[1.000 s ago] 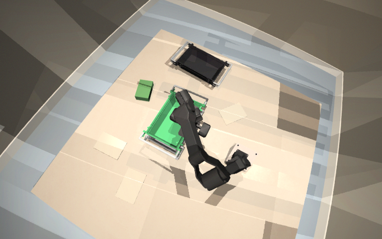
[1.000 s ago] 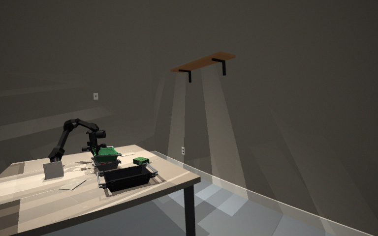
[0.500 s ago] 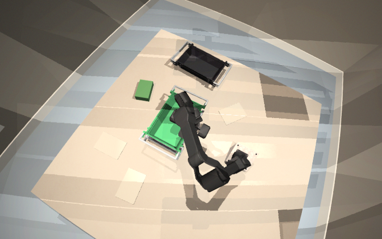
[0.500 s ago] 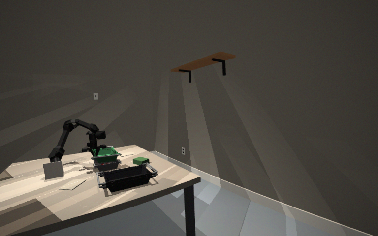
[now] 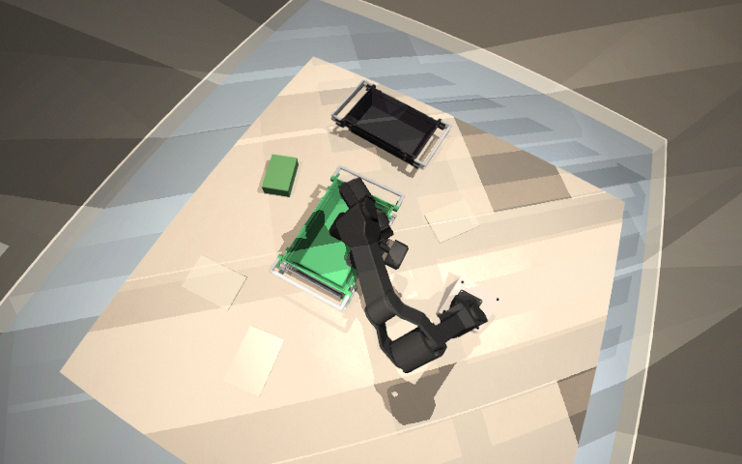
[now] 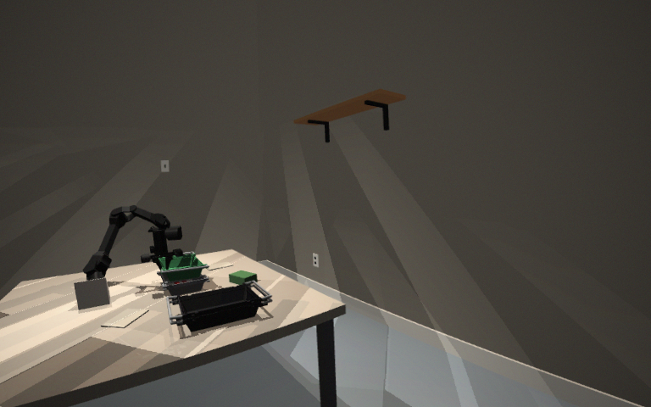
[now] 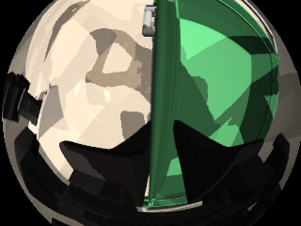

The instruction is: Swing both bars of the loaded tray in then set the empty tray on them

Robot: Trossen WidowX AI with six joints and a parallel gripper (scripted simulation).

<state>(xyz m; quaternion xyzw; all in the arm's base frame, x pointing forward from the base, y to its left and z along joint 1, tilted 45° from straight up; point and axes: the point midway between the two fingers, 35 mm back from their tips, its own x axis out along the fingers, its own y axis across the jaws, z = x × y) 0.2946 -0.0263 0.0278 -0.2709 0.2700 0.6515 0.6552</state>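
My gripper tip is now 8 cm short of the green tray and 3 cm below it. From my gripper tip the other things lie so: green block 35 cm ahead, 11 cm to the right, 6 cm below.
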